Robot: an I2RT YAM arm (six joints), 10 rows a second.
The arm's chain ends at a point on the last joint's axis. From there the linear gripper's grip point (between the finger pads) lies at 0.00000 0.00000 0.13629 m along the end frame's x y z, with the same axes.
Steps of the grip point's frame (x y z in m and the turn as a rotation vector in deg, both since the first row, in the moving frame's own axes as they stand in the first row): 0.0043, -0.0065, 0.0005, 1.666, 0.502, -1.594; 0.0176, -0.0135, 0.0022, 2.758, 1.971, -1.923; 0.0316, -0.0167, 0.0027, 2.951, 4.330, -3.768; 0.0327, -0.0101, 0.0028, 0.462, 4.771, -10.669; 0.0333, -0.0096, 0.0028, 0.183, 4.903, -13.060; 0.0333, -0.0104, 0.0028, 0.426, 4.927, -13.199; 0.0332, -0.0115, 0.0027, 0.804, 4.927, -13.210; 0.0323, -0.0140, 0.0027, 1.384, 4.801, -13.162; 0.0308, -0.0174, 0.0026, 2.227, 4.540, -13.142; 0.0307, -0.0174, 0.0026, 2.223, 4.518, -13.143
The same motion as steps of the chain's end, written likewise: 0.0032, -0.0025, 0.0006, 1.666, 0.502, -1.594; 0.0130, -0.0069, 0.0024, 2.758, 1.971, -1.923; 0.0216, -0.0094, 0.0033, 2.951, 4.330, -3.768; 0.0215, -0.0080, 0.0033, 0.462, 4.771, -10.669; 0.0218, -0.0078, 0.0033, 0.183, 4.903, -13.060; 0.0218, -0.0081, 0.0033, 0.426, 4.927, -13.199; 0.0218, -0.0083, 0.0032, 0.804, 4.927, -13.210; 0.0214, -0.0094, 0.0032, 1.384, 4.801, -13.162; 0.0207, -0.0109, 0.0031, 2.227, 4.540, -13.142; 0.0207, -0.0109, 0.0031, 2.223, 4.518, -13.143
